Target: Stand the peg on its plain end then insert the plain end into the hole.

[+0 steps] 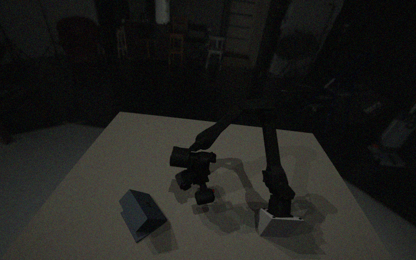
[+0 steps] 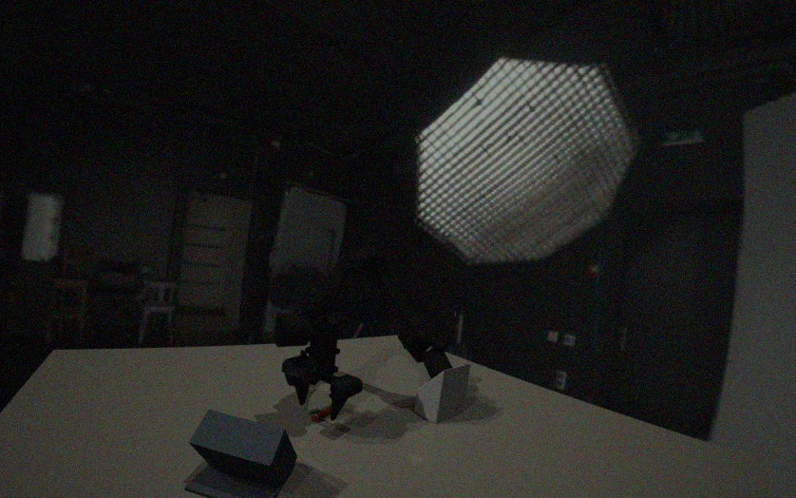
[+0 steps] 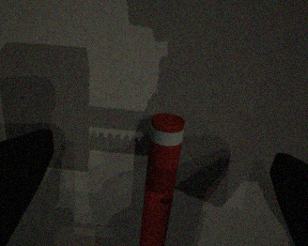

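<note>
The peg lies 10 mm below my gripper tip and 10 mm behind it. The rest, counted from my gripper tip: sloped panel 190 mm ahead, 90 mm to the left, 20 mm above.
</note>
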